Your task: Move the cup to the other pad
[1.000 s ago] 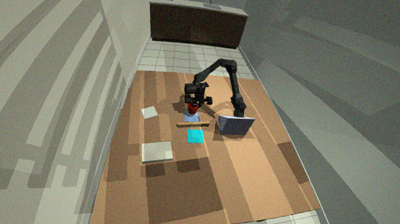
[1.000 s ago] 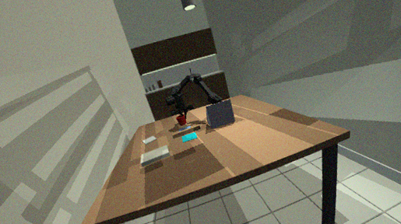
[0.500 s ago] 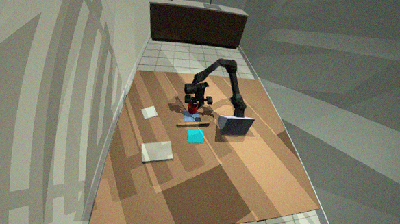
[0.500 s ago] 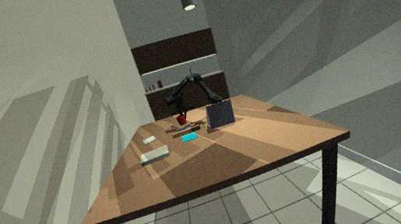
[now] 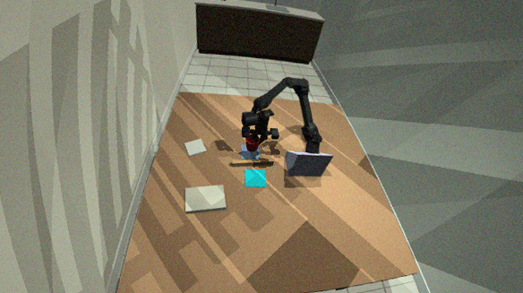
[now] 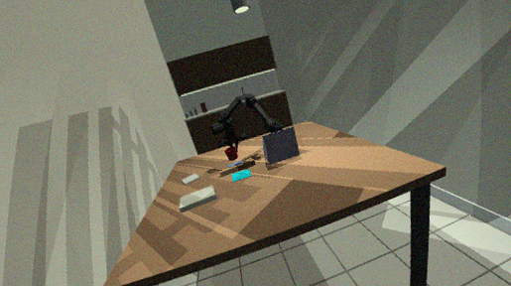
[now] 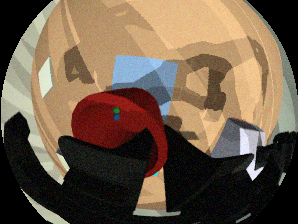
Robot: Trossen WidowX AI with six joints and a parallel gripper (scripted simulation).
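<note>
My gripper tip is 50 mm short of the blue marble, 10 mm to the right of it and 20 mm above it. The rest, counted from my gripper tip: red cup 30 mm ahead; pale blue pad 30 mm ahead, 20 mm to the right, 100 mm below; wooden bar 20 mm ahead, 70 mm to the left, 90 mm below.
</note>
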